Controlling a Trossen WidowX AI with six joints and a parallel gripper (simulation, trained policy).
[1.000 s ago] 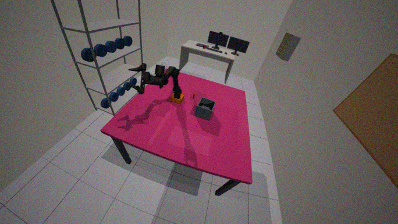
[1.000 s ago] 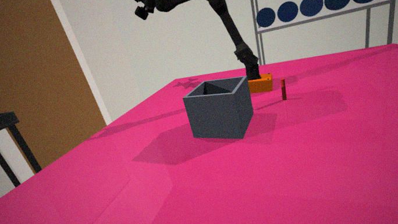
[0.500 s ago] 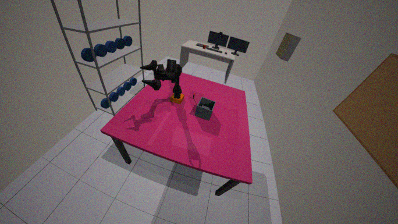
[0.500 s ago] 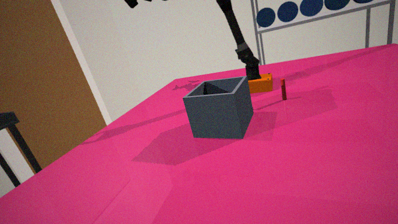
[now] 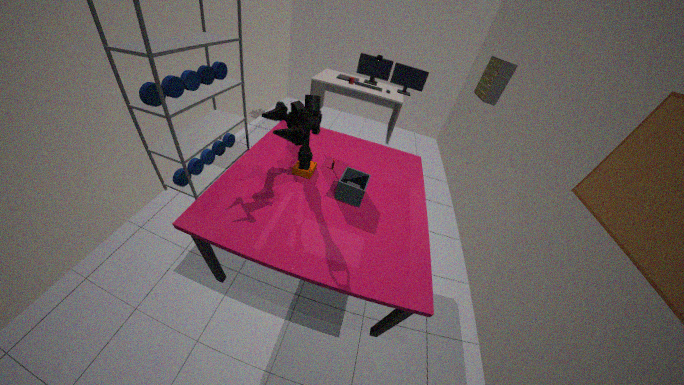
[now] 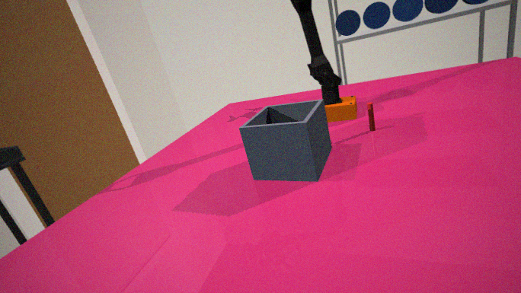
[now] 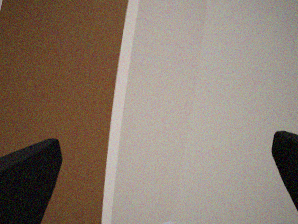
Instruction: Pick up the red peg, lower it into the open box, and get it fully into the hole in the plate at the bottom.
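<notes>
Right now the red peg is 540 mm to the left of my gripper tip, 540 mm below it and 270 mm ahead of it.
</notes>
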